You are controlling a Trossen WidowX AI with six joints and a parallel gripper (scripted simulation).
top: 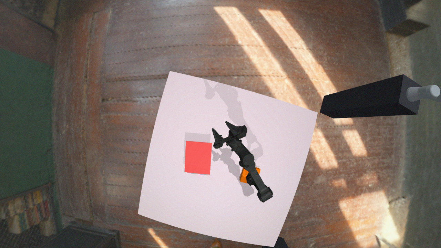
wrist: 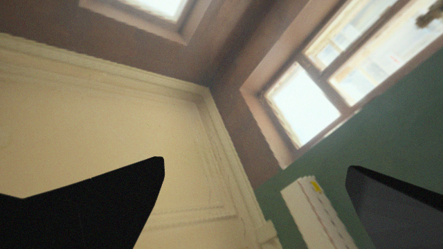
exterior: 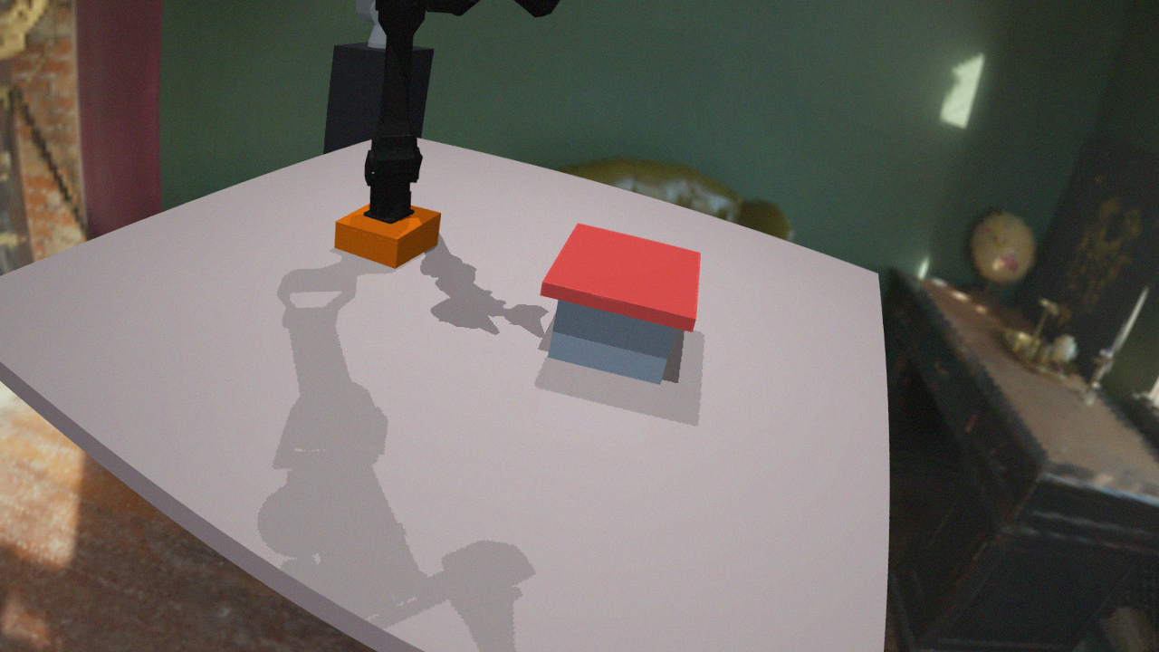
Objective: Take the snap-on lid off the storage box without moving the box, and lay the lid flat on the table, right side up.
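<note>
The red lid lies 430 mm below my gripper tip, 280 mm to the left of it and 70 mm ahead of it. Also, from my gripper tip: blue-grey storage box (480 mm below, 280 mm to the left, 70 mm ahead).
</note>
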